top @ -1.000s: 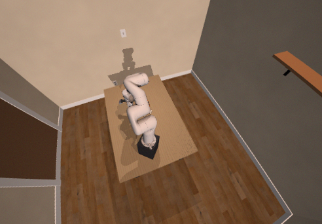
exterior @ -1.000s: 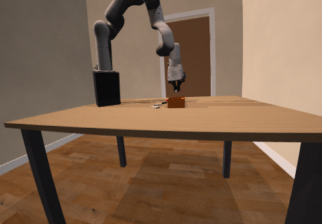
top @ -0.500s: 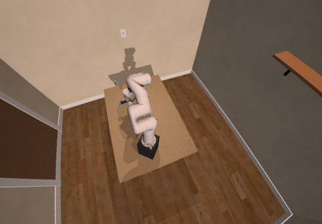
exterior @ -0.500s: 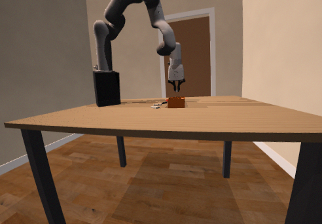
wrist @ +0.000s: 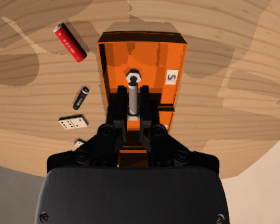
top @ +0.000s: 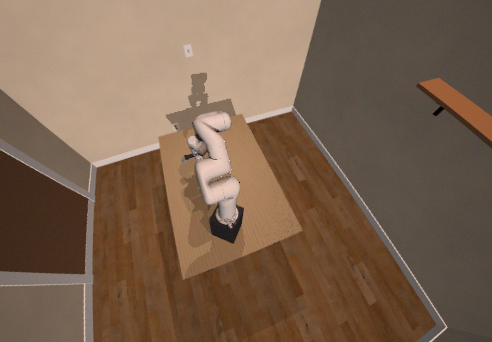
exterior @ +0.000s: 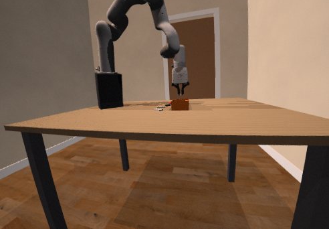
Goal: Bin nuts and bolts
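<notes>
Right now my hand is 70 mm above the grey nut and 10 mm to the left of it. Also, from my hand: grey metal bolt (20 mm below, 10 mm to the right); red cylinder (80 mm below, 70 mm behind, 40 mm to the left); orange bin (80 mm to the right, 60 mm below).
</notes>
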